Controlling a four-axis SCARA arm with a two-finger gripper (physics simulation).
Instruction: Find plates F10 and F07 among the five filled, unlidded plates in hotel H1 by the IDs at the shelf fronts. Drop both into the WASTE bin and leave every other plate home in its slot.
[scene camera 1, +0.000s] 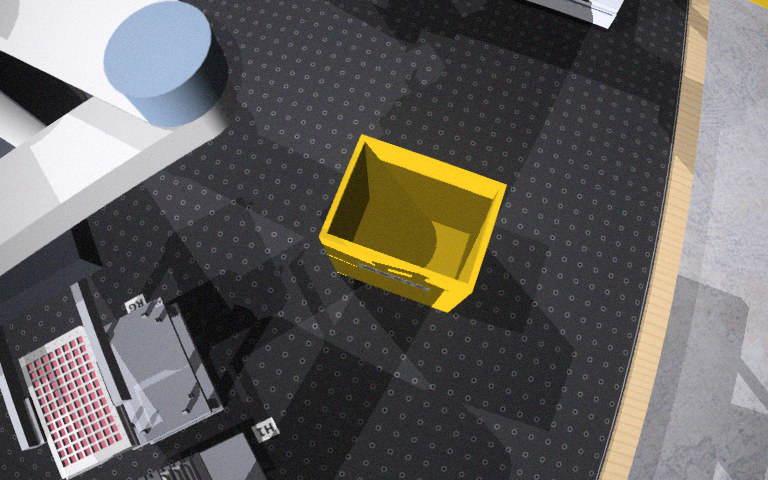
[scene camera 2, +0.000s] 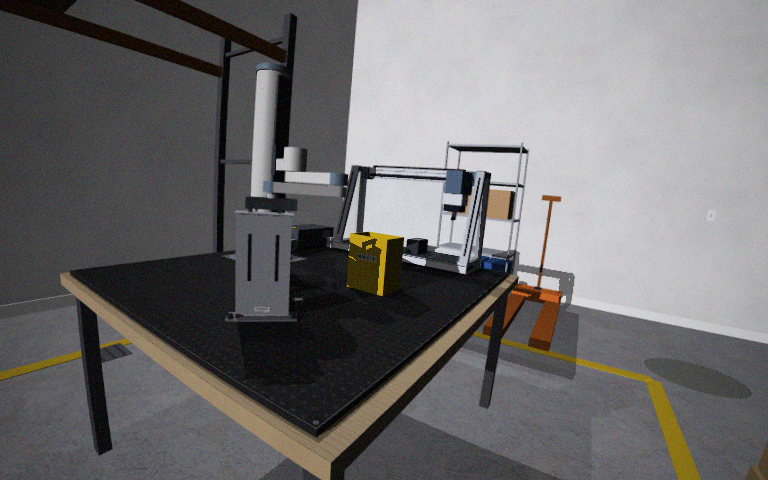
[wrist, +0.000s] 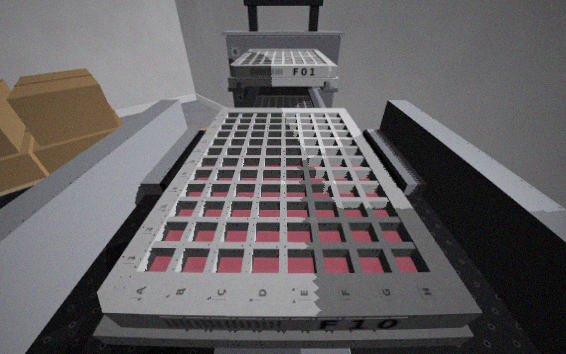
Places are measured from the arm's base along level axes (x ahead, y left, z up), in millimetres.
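Where they show: gripper, fingertip midpoint: (scene camera 1: 76, 425) (wrist: 283, 119); arm's base, origin of the base link: (scene camera 1: 52, 118).
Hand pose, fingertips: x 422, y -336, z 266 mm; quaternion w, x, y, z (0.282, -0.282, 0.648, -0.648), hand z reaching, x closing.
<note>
Things, the pixels of their top centre, and the offset from my fingertips. "spot": a spot on its surface instead.
- Plate F10, middle of its top: (wrist: 283, 155) (scene camera 1: 71, 401) dx -17, dy +16, dz -7 mm
- hotel H1, surface spot: (scene camera 1: 232, 452) spot: dx +95, dy -26, dz -245 mm
- Plate F01, middle of its top: (wrist: 283, 55) dx +100, dy -92, dz +13 mm
- plate, middle of its top: (wrist: 283, 110) dx +100, dy -92, dz -43 mm
- yellow WASTE bin, middle of its top: (scene camera 1: 414, 209) (scene camera 2: 377, 235) dx +225, dy +310, dz -53 mm
- grey station, middle of its top: (scene camera 1: 141, 373) dx -38, dy +35, dz -183 mm
- RG label, surface spot: (scene camera 1: 135, 304) spot: dx -117, dy +109, dz -253 mm
- H1 label, surface spot: (scene camera 1: 265, 430) spot: dx +126, dy +17, dz -253 mm
Plate F10 (wrist: 270, 295) (scene camera 1: 73, 401) is white with pink-filled wells, unlidded and level. My gripper (wrist: 283, 119) (scene camera 1: 70, 390) is shut on its two long sides and holds it out in front of hotel H1 (wrist: 332, 47) (scene camera 1: 232, 452). Plate F01 (wrist: 304, 72) sits in the hotel's upper slot. Another plate (wrist: 285, 101) shows dimly below it, its ID hidden. Plate F07 cannot be made out. The yellow WASTE bin (scene camera 1: 436, 161) (scene camera 2: 365, 274) stands upright and open; no plate shows inside it.
The grey station (scene camera 1: 155, 345) by the RG label (scene camera 1: 135, 304) is right beside the held plate in scene camera 1. The H1 label (scene camera 1: 265, 430) lies below it. The arm (scene camera 1: 84, 147) (scene camera 2: 308, 187) spans the upper left. A gantry machine (scene camera 2: 478, 226) stands behind the bin.
</note>
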